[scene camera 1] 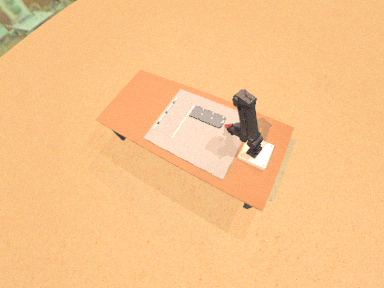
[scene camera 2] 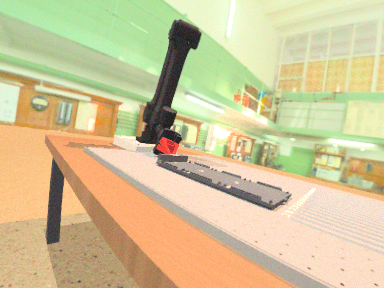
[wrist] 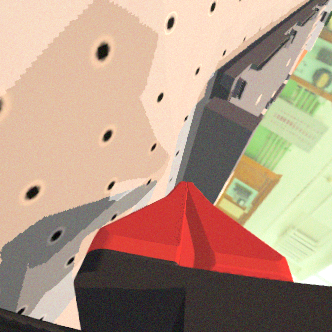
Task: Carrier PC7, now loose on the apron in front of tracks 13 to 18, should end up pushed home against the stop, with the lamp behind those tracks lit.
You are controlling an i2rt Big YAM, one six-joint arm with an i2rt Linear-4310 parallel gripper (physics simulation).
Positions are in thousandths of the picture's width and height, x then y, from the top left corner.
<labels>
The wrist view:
my gripper: 553, 577
carrier PC7: 752, 248
</labels>
